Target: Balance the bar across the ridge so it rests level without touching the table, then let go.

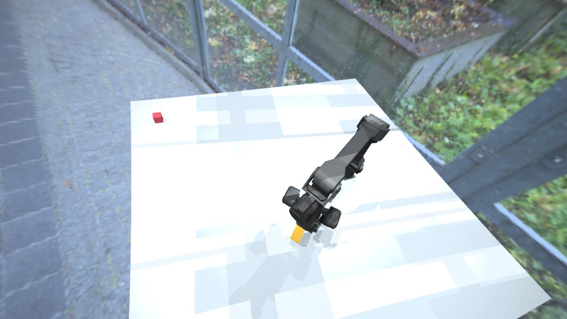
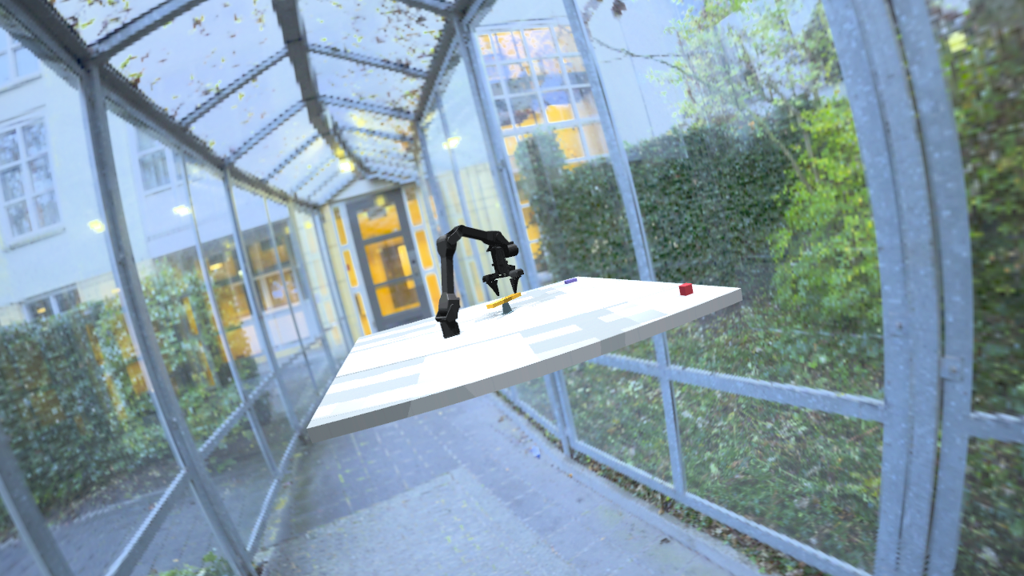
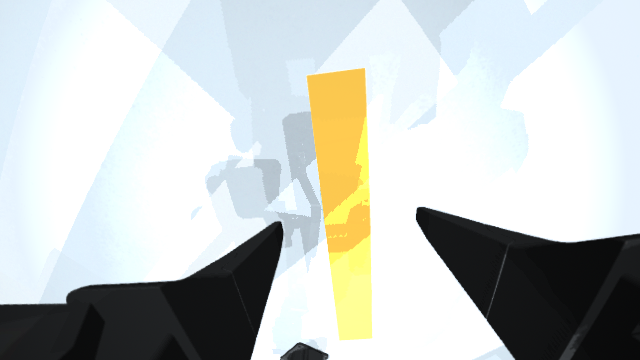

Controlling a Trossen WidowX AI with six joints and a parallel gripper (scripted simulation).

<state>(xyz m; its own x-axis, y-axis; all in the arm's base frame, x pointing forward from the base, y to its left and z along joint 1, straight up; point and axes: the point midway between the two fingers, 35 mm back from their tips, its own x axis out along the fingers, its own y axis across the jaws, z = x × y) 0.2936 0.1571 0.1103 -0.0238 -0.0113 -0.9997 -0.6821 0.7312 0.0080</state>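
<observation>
Now: the bar 20 mm to the right of my gripper tip, 20 mm below it and 20 mm behind it. Round my gripper tip: purple piece (450 mm ahead, 340 mm to the left, 70 mm below); red cube (660 mm to the right, 450 mm ahead, 60 mm below).
</observation>
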